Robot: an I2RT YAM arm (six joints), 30 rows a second.
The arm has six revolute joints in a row. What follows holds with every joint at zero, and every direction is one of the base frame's. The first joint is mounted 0.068 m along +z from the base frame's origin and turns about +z. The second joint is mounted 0.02 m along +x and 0.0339 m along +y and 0.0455 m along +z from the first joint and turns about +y. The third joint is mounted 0.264 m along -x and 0.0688 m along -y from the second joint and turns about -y. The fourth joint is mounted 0.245 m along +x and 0.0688 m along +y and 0.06 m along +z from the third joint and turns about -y. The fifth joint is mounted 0.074 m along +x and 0.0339 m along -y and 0.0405 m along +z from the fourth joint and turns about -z. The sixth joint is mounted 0.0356 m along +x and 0.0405 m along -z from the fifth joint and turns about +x. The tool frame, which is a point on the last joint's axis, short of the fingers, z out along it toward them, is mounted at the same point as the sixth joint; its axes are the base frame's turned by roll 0, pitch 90 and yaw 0 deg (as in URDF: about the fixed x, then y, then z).
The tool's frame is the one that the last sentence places.
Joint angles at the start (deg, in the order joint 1, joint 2, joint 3, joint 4, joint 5, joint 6):
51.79 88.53 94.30 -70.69 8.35 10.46
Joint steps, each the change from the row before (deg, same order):
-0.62 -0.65 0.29 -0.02 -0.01 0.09
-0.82 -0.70 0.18 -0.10 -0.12 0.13
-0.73 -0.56 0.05 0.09 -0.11 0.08
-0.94 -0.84 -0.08 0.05 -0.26 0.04
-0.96 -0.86 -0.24 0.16 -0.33 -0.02
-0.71 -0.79 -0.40 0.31 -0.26 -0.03
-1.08 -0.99 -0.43 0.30 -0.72 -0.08
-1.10 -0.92 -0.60 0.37 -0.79 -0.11
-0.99 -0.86 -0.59 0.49 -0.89 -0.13
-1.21 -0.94 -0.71 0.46 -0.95 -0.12
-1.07 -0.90 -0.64 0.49 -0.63 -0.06
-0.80 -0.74 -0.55 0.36 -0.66 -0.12
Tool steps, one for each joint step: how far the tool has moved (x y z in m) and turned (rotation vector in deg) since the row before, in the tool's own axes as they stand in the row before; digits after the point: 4 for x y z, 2 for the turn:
0.0000 -0.0040 -0.0048 0.10 -0.86 0.78
0.0003 -0.0049 -0.0045 0.12 -0.70 0.97
0.0001 -0.0042 -0.0032 0.11 -0.63 0.82
0.0008 -0.0054 -0.0042 0.05 -0.71 0.98
0.0010 -0.0053 -0.0037 0.00 -0.67 0.92
0.0012 -0.0040 -0.0027 -0.03 -0.62 0.67
0.0014 -0.0056 -0.0037 -0.31 -0.70 0.95
0.0016 -0.0054 -0.0025 -0.33 -0.53 0.90
0.0013 -0.0046 -0.0023 -0.49 -0.60 0.78
0.0017 -0.0056 -0.0023 -0.41 -0.55 0.95
0.0014 -0.0050 -0.0025 -0.17 -0.67 0.88
0.0014 -0.0036 -0.0020 -0.30 -0.47 0.57

